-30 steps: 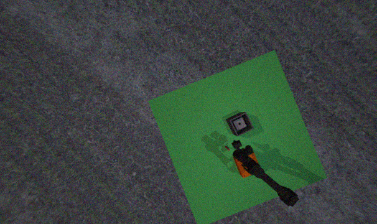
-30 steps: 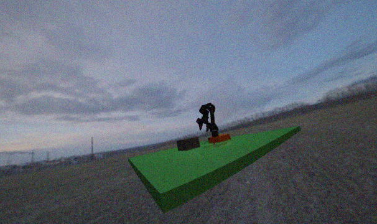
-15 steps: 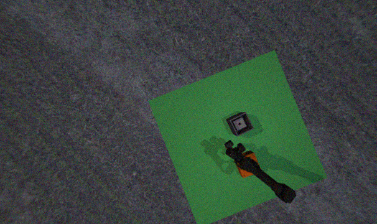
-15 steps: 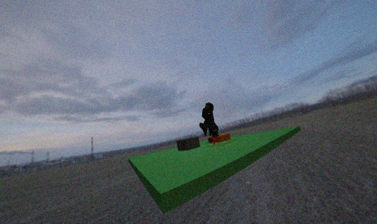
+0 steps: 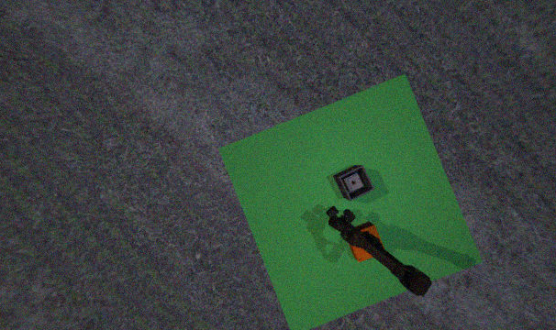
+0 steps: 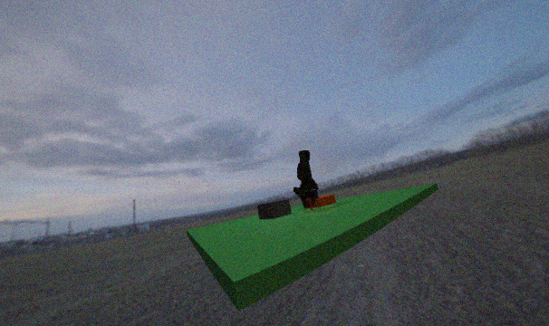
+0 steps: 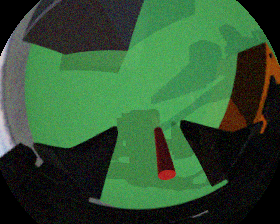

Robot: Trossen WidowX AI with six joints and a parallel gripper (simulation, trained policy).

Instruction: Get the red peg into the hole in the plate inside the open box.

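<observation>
My gripper tip is now 20 mm past the red peg, 10 mm to the right of it and 10 mm below it. From my gripper tip the other things lie so: grey box: 160 mm ahead, 160 mm to the right.
</observation>
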